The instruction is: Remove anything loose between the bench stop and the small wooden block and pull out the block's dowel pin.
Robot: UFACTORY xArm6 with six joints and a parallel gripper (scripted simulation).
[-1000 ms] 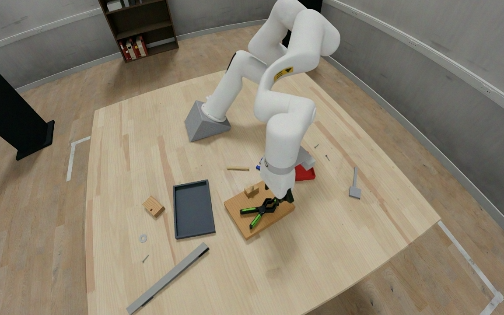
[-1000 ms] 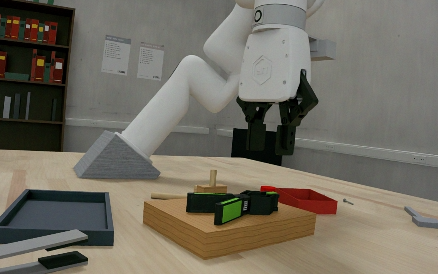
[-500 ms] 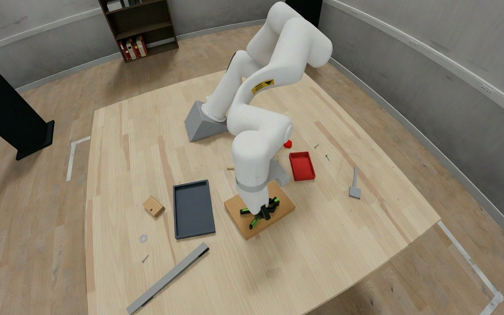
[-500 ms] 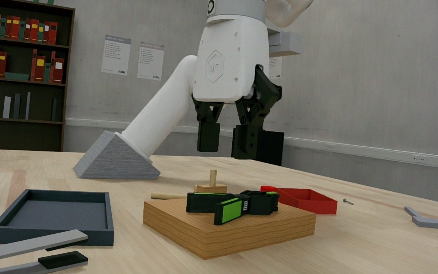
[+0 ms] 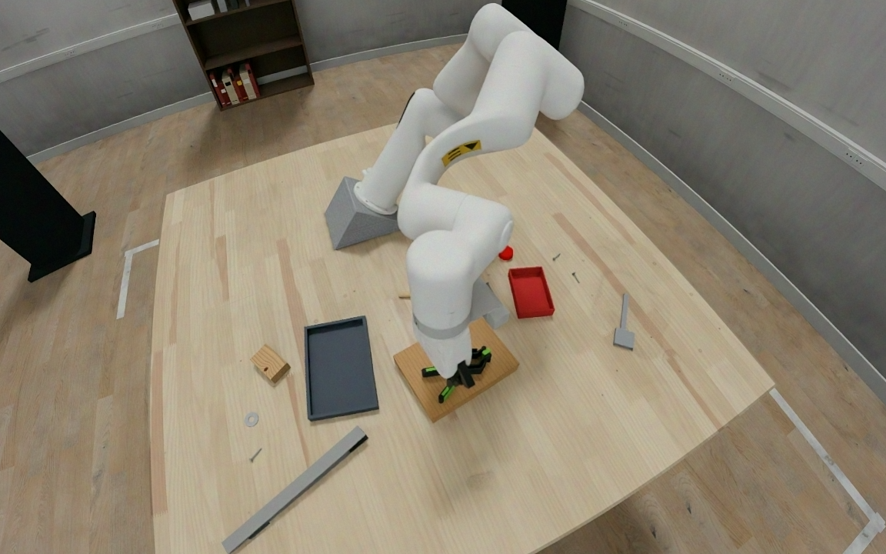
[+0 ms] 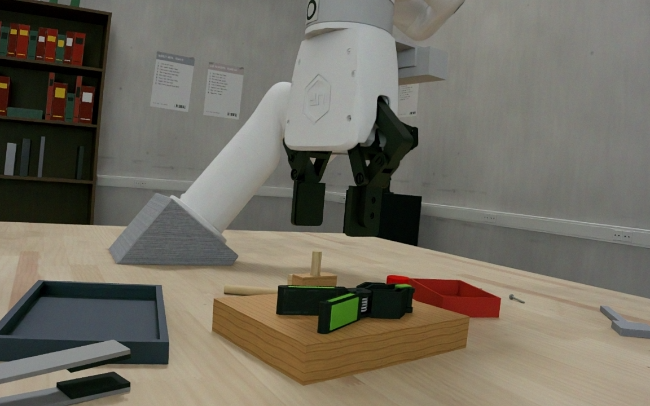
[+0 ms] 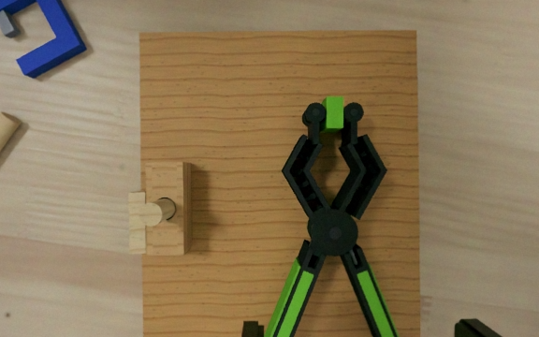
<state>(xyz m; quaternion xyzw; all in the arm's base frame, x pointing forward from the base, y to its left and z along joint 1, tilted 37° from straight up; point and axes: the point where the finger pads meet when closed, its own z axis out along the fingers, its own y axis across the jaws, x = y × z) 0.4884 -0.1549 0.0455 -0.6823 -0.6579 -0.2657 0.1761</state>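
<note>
Now: the bench board 100 mm below my hand, 40 mm to the left of it and 30 mm behind it. From my hand the other things lie so: grey tray: 160 mm to the right, 150 mm behind, 120 mm below; then dowel pin: 80 mm behind, 70 mm below, 50 mm to the left; then small wooden block: 80 mm below, 80 mm behind, 50 mm to the left.
</note>
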